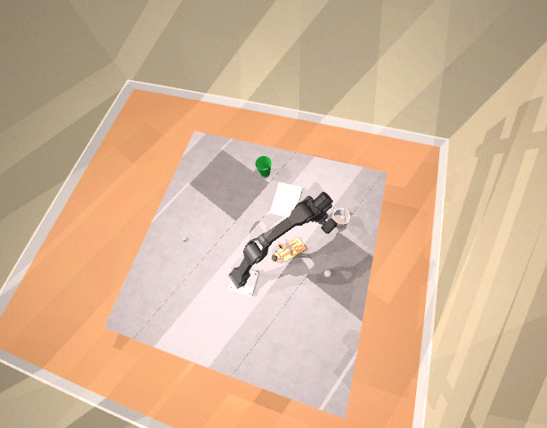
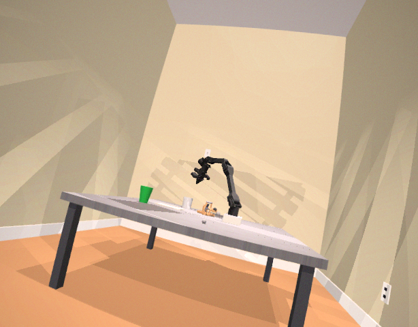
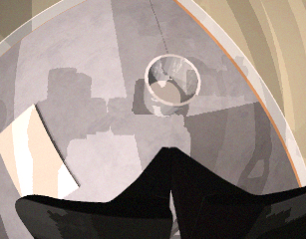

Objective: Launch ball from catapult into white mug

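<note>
Right now my gripper tip is 260 mm past the dark ball, 170 mm above it and 150 mm to the right of it. Round my gripper tip: wooden catapult (200 mm behind, 180 mm below, 130 mm to the left); white ball (220 mm below, 220 mm behind, 130 mm to the right); white mug (210 mm below, 90 mm to the right, 80 mm ahead).
</note>
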